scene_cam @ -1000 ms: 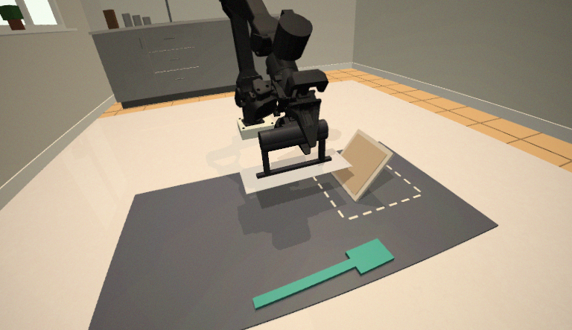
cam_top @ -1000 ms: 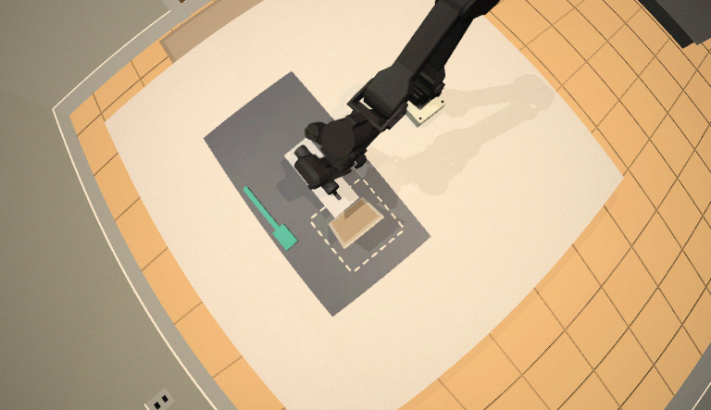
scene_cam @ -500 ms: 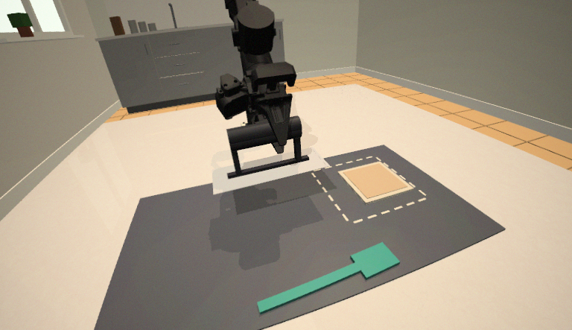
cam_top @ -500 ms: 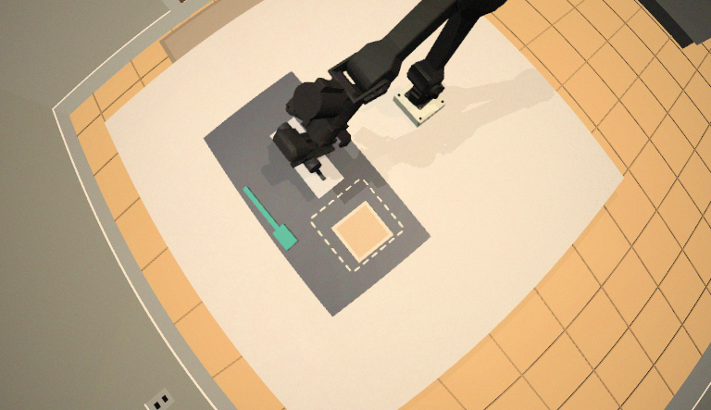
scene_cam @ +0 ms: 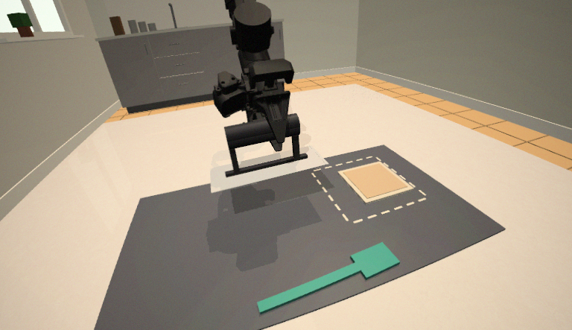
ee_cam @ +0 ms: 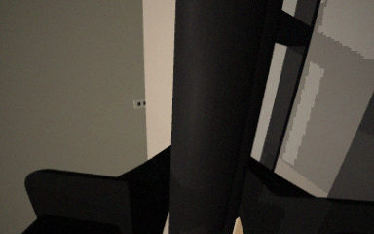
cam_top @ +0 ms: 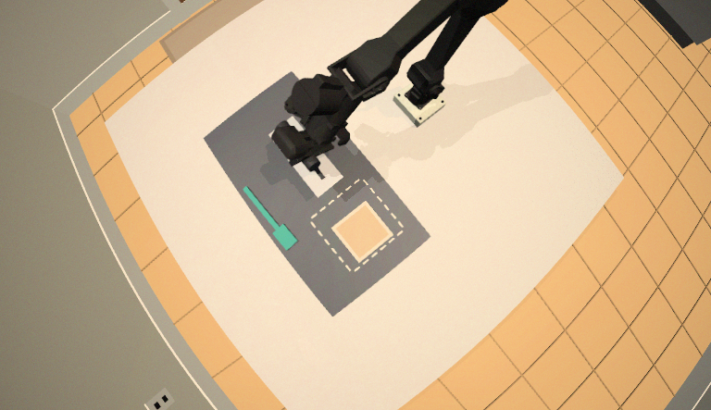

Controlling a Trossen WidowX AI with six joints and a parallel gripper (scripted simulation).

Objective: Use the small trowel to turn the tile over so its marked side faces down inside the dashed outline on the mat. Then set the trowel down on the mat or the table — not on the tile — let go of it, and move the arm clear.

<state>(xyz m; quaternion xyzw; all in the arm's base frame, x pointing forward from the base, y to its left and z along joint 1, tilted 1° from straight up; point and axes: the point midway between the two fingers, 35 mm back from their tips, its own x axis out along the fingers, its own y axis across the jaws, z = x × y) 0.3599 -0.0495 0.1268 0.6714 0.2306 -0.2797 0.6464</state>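
Right now my gripper tip is 160 mm short of the green trowel, 30 mm to the right of it and 140 mm above it. Also, from my gripper tip: grey mat 20 mm ahead, 20 mm to the left, 160 mm below; then tile 210 mm to the left, 140 mm below.
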